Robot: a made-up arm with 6 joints. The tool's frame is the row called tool.
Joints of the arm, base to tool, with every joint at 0 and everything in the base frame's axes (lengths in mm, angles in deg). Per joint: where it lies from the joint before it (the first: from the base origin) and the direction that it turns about. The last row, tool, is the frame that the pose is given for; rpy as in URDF.
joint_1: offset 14 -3 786 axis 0 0 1
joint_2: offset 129 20 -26 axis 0 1 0
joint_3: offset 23 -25 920 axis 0 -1 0
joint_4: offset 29 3 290 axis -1 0 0
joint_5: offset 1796 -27 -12 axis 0 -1 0
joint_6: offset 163 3 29 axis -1 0 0
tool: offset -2 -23 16 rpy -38.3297 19.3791 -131.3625
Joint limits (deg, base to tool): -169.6..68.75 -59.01..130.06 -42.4..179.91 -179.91..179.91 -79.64..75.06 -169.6..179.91
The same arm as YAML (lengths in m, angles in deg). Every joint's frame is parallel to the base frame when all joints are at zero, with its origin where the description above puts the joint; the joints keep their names.
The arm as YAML. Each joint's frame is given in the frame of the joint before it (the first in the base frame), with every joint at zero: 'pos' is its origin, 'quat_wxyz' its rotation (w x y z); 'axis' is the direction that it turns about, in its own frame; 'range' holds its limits. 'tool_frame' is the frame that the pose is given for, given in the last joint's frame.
length_unit: m
angle_unit: deg
joints:
  - joint: joint_1
    pos: [0.014, -0.003, 0.786]
    quat_wxyz: [1.0, 0.0, 0.0, 0.0]
    axis: [0.0, 0.0, 1.0]
    range: [-169.6, 68.75]
  - joint: joint_2
    pos: [0.129, 0.02, -0.026]
    quat_wxyz: [1.0, 0.0, 0.0, 0.0]
    axis: [0.0, 1.0, 0.0]
    range: [-59.01, 130.06]
  - joint: joint_3
    pos: [0.023, -0.025, 0.92]
    quat_wxyz: [1.0, 0.0, 0.0, 0.0]
    axis: [0.0, -1.0, 0.0]
    range: [-42.4, 179.91]
  - joint: joint_4
    pos: [0.029, 0.003, 0.29]
    quat_wxyz: [1.0, 0.0, 0.0, 0.0]
    axis: [-1.0, 0.0, 0.0]
    range: [-179.91, 179.91]
  - joint: joint_5
    pos: [1.796, -0.027, -0.012]
    quat_wxyz: [1.0, 0.0, 0.0, 0.0]
    axis: [0.0, -1.0, 0.0]
    range: [-79.64, 75.06]
  - joint: joint_6
    pos: [0.163, 0.003, 0.029]
    quat_wxyz: [1.0, 0.0, 0.0, 0.0]
    axis: [-1.0, 0.0, 0.0]
    range: [-169.6, 179.91]
tool_frame:
  pos: [-0.002, -0.023, 0.016]
  quat_wxyz: [0.433791, 0.011611, 0.360361, -0.82573]

